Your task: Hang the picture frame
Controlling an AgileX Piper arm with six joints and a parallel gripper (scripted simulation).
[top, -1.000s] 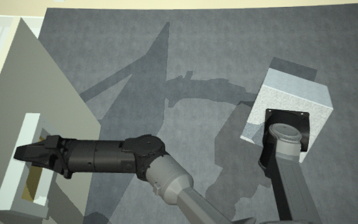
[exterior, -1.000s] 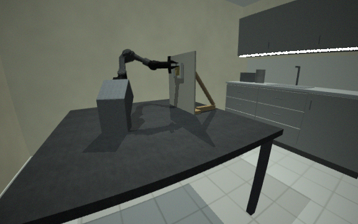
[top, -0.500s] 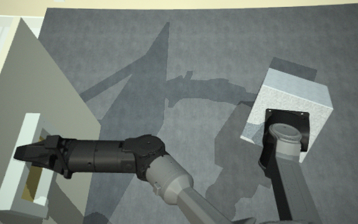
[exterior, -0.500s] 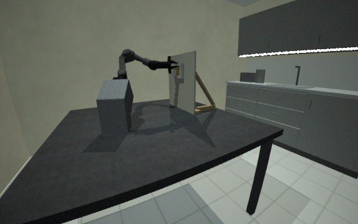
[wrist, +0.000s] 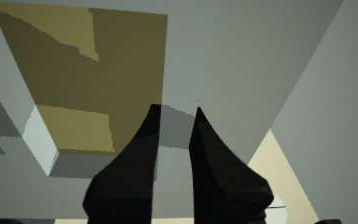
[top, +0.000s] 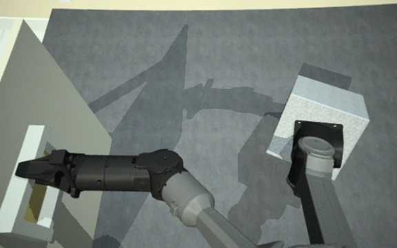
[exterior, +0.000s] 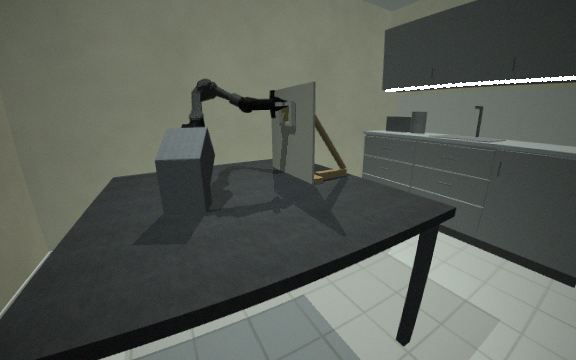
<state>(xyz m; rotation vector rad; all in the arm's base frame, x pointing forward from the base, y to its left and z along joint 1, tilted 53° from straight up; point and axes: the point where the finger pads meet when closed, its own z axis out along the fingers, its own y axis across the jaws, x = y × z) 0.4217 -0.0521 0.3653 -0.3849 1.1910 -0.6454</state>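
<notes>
Now: hand 5 cm above the picture frame, 1 cm to the right of it and 1 cm short of it. Also, from my hand: grey wall panel (16 cm below, 3 cm ahead).
</notes>
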